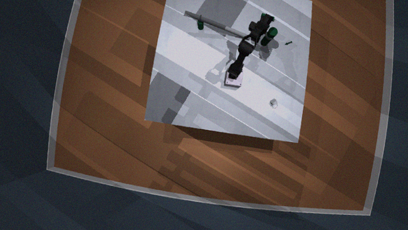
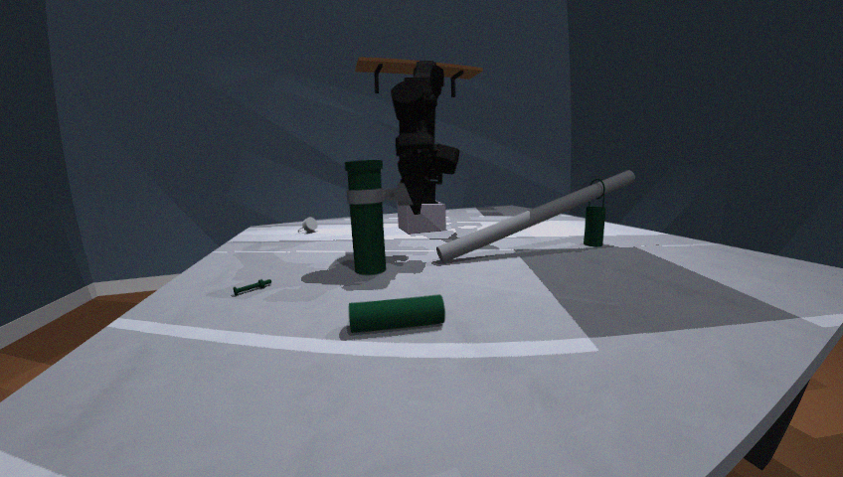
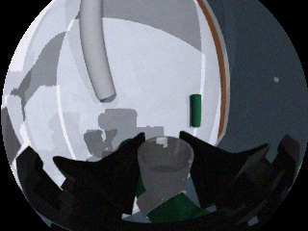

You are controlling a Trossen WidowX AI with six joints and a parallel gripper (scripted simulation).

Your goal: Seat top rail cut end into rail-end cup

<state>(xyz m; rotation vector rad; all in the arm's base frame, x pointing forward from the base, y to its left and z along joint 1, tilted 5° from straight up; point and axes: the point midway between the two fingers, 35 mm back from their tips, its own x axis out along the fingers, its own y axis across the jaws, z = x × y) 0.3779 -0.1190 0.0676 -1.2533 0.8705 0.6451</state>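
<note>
Now: gripper tip 30 mm past the brace band, 50 mm to the left of it and 30 mm below it. Round my gripper tip: small green post: 40 mm behind, 460 mm to the left, 10 mm below; rail-end cup: 20 mm behind, 20 mm to the right, 30 mm above; green bolt: 20 mm ahead, 300 mm to the right, 110 mm below.
</note>
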